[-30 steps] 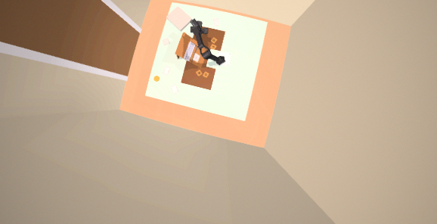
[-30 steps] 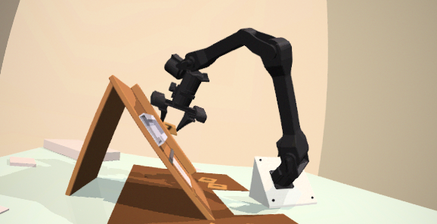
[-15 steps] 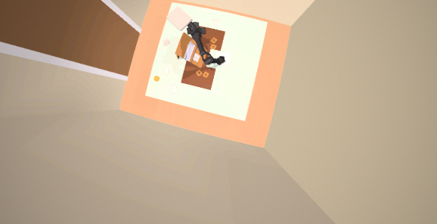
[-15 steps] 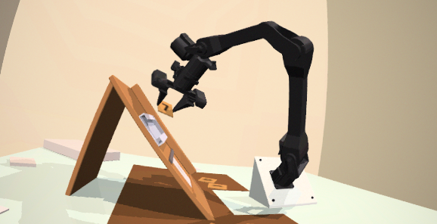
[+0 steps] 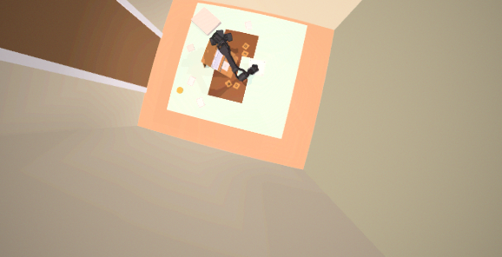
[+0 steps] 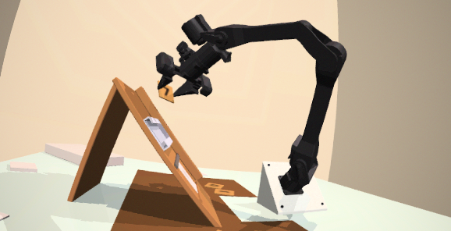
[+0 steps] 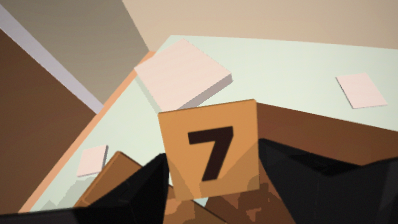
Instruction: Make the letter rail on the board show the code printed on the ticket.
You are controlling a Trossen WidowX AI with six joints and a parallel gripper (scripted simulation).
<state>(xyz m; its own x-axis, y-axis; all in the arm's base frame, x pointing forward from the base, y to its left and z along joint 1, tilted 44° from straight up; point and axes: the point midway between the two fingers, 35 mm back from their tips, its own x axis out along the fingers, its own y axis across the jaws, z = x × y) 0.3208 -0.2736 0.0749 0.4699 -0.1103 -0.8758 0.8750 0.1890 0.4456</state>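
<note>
Now: gripper tip 40 mm past the white ticket, 200 mm to the right of it and 190 mm above it. Also, from my gripper tip: brown mat 140 mm behind, 150 mm to the left, 280 mm below; orange letter tile right at my gripper tip; block 400 mm ahead, 280 mm below.
</note>
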